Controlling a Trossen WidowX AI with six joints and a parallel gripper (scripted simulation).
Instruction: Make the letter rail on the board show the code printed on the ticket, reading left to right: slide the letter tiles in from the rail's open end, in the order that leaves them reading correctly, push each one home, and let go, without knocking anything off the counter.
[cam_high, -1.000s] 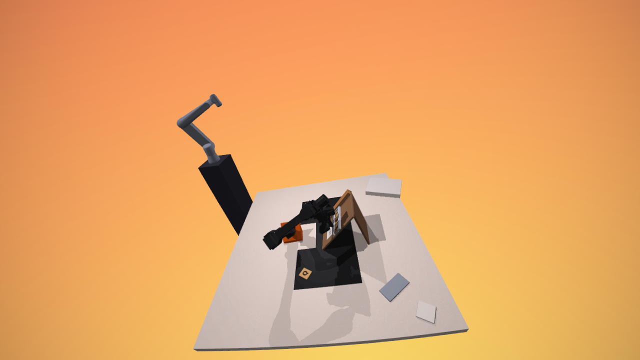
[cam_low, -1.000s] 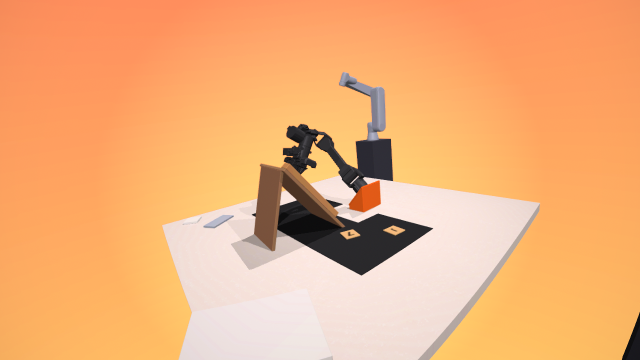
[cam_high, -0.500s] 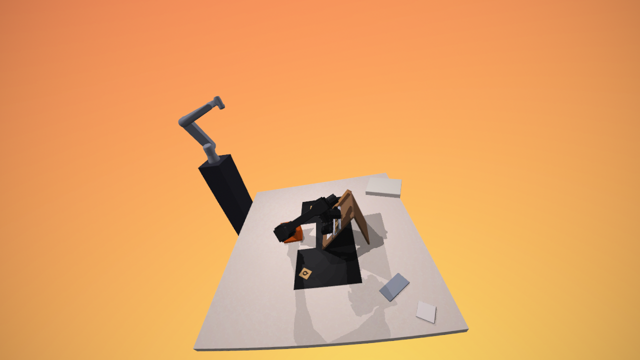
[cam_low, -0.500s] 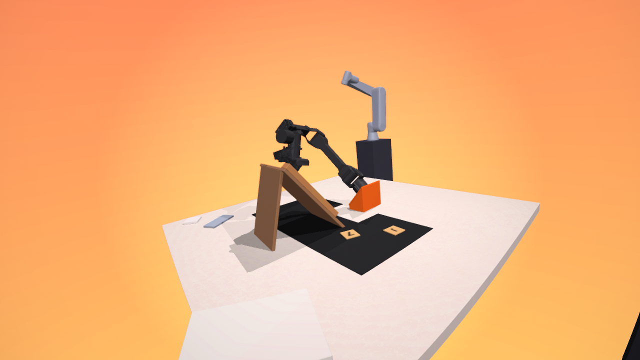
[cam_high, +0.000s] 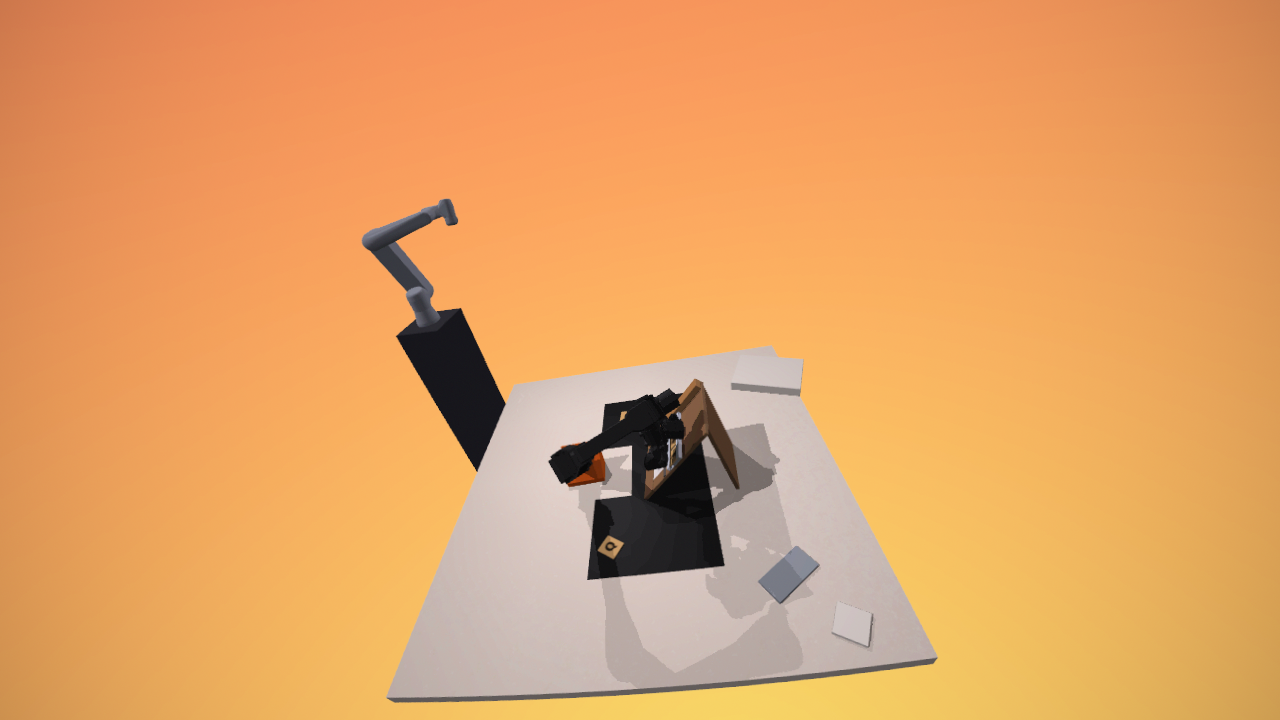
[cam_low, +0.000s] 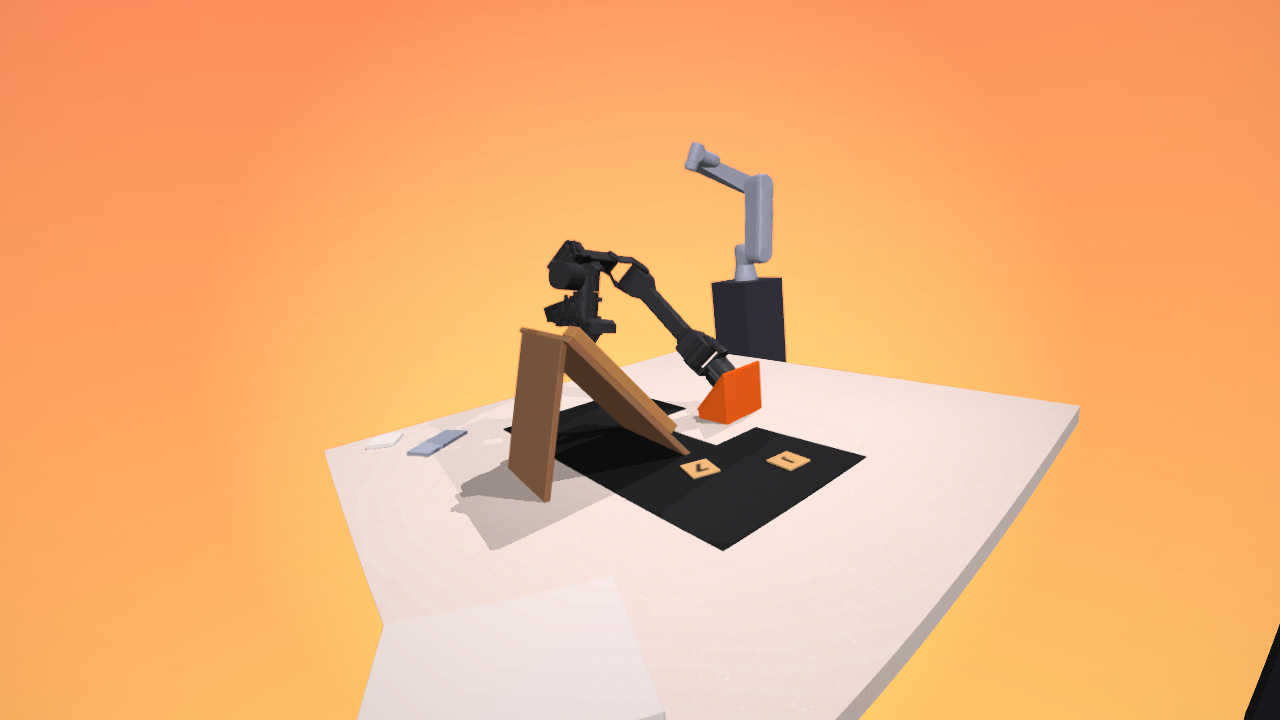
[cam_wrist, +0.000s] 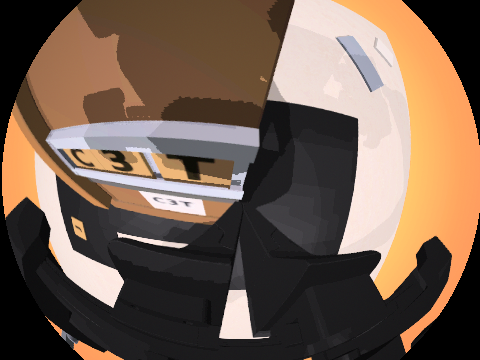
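My gripper tip is 10 cm above the white ticket, 7 cm to the right of it and 4 cm past it. Also, from my gripper tip: black mat (18 cm below, 13 cm to the left, 12 cm behind); then grey slab (31 cm ahead, 25 cm to the right, 17 cm below); then white square (43 cm ahead, 37 cm to the right, 17 cm below).
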